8 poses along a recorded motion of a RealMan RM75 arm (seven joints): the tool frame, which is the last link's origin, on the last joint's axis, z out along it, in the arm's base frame.
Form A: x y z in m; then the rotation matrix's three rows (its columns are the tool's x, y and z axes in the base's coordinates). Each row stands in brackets.
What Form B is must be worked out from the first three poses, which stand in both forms.
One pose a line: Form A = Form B
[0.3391 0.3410 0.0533], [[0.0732 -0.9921 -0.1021], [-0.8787 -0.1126 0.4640], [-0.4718 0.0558 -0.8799]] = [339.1 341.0 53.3], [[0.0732 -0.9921 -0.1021], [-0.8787 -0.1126 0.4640], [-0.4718 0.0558 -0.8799]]
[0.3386 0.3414 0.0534], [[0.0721 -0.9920 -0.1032], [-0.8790 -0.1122 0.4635], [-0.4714 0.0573 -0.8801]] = [338.6 341.4 53.4], [[0.0721 -0.9920 -0.1032], [-0.8790 -0.1122 0.4635], [-0.4714 0.0573 -0.8801]]
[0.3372 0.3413 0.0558], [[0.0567 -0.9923 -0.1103], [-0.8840 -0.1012 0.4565], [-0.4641 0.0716 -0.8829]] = [337.2 341.3 55.8], [[0.0567 -0.9923 -0.1103], [-0.8840 -0.1012 0.4565], [-0.4641 0.0716 -0.8829]]
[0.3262 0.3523 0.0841], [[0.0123 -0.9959 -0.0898], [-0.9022 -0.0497 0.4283], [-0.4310 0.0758 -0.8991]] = [326.2 352.3 84.1], [[0.0123 -0.9959 -0.0898], [-0.9022 -0.0497 0.4283], [-0.4310 0.0758 -0.8991]]
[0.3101 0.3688 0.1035], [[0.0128 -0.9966 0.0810], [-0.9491 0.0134 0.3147], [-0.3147 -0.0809 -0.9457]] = [310.1 368.8 103.5], [[0.0128 -0.9966 0.0810], [-0.9491 0.0134 0.3147], [-0.3147 -0.0809 -0.9457]]
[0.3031 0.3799 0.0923], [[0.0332 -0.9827 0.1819], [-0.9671 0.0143 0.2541], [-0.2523 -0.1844 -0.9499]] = [303.1 379.9 92.3], [[0.0332 -0.9827 0.1819], [-0.9671 0.0143 0.2541], [-0.2523 -0.1844 -0.9499]]
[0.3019 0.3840 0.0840], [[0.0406 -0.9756 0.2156], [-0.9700 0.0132 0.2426], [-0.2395 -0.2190 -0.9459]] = [301.9 384.0 84.0], [[0.0406 -0.9756 0.2156], [-0.9700 0.0132 0.2426], [-0.2395 -0.2190 -0.9459]]
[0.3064 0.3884 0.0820], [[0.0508 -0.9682 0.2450], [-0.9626 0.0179 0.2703], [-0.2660 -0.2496 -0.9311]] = [306.4 388.4 82.0], [[0.0508 -0.9682 0.2450], [-0.9626 0.0179 0.2703], [-0.2660 -0.2496 -0.9311]]
